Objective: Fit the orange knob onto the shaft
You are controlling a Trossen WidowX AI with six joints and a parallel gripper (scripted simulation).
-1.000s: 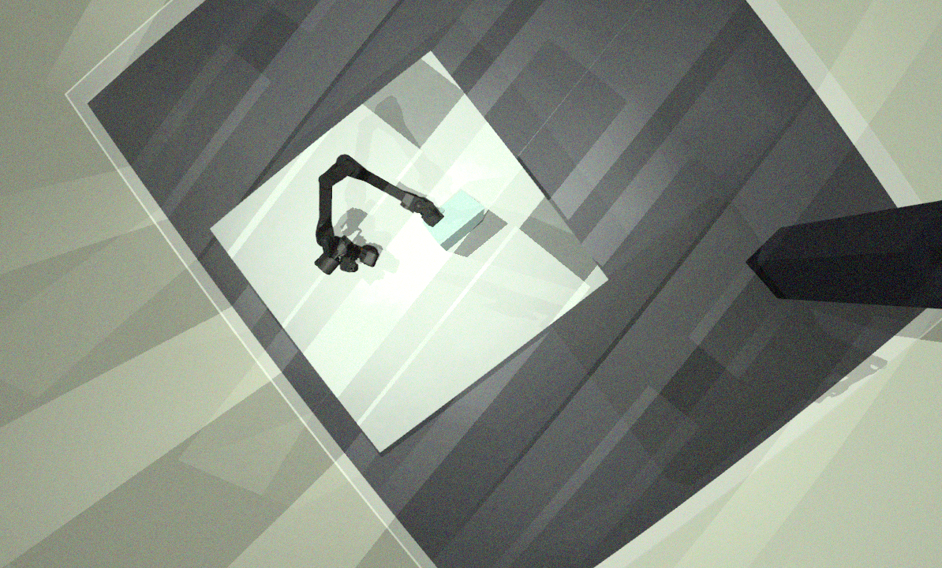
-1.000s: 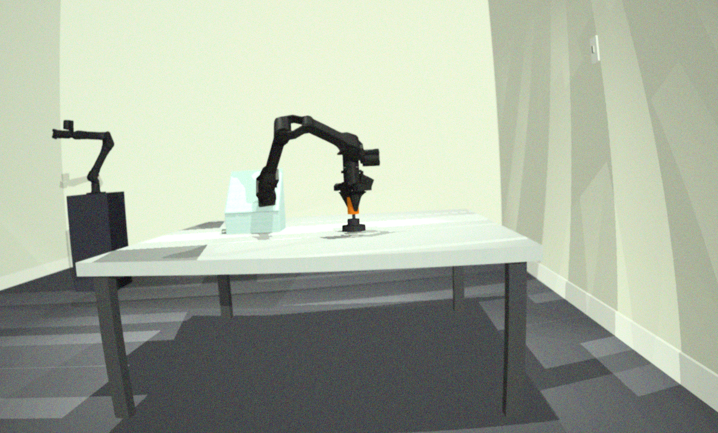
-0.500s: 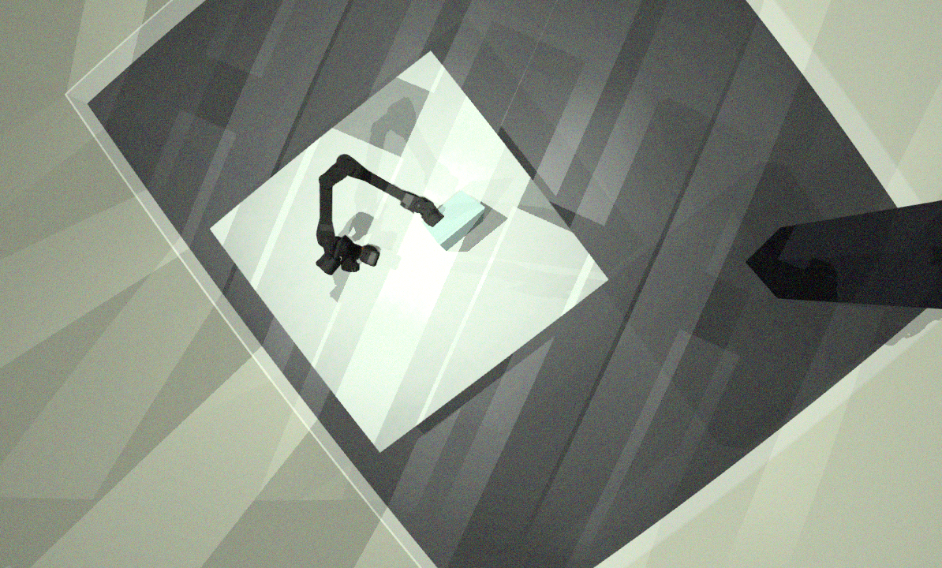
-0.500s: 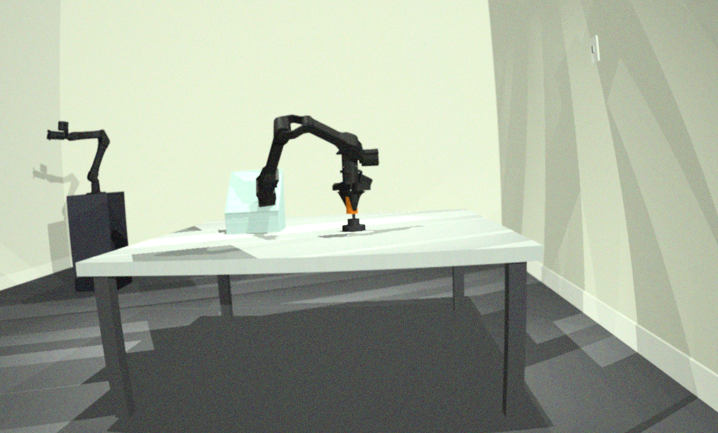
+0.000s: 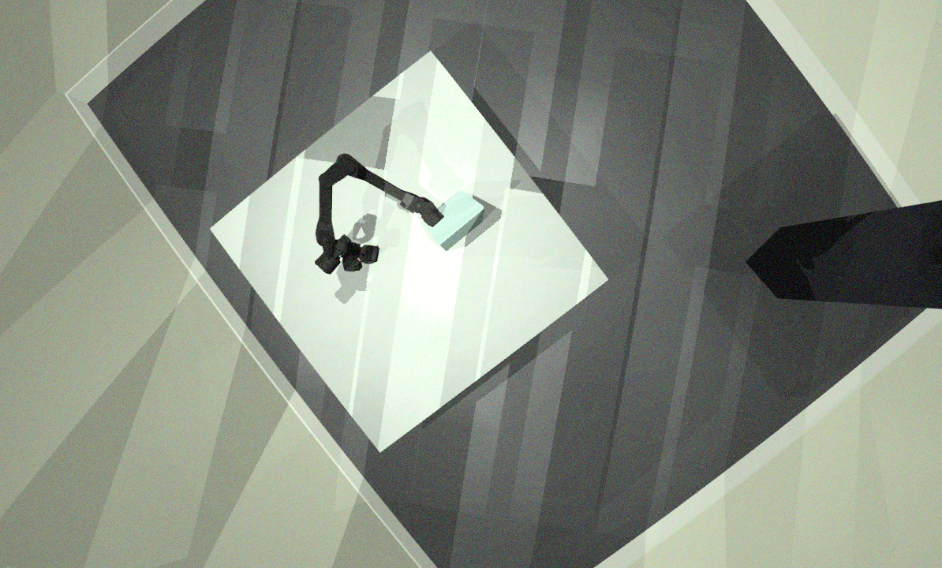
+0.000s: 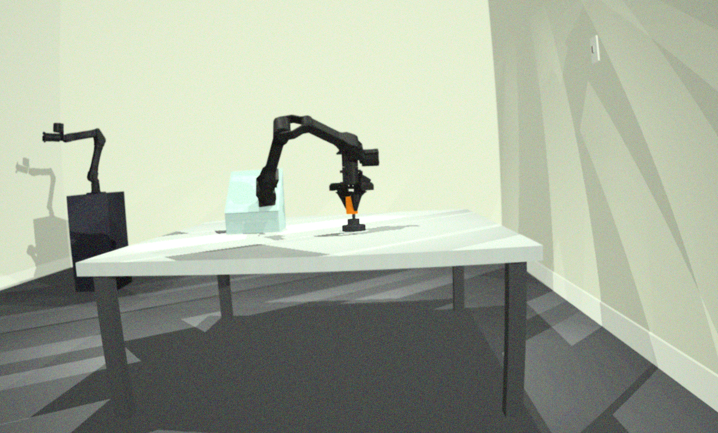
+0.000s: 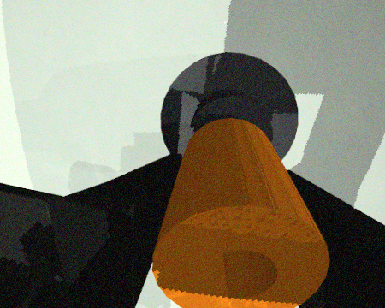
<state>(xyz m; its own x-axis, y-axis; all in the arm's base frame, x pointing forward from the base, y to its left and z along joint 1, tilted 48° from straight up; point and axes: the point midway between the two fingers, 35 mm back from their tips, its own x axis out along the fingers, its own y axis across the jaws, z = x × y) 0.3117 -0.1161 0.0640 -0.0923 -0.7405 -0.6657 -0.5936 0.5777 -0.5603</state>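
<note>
My gripper tip is now 20 mm below the orange knob. Also, from my gripper tip: pedestal (40 mm below).
</note>
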